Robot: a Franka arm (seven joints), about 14 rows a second.
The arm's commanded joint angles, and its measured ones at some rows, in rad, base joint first. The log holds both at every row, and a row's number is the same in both.
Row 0, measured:
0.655 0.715 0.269 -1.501 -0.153 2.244 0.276
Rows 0 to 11, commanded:
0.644 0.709 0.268 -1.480 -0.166 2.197 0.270
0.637 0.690 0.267 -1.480 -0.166 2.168 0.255
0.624 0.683 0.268 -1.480 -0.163 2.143 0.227
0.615 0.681 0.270 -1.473 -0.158 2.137 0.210
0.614 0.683 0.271 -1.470 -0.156 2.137 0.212
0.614 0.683 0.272 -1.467 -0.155 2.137 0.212
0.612 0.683 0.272 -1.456 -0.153 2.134 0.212
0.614 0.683 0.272 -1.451 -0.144 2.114 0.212
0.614 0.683 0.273 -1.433 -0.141 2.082 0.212
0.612 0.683 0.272 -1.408 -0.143 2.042 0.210
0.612 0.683 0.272 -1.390 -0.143 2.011 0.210
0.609 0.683 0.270 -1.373 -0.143 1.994 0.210
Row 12, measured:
0.615 0.686 0.266 -1.419 -0.152 2.055 0.225
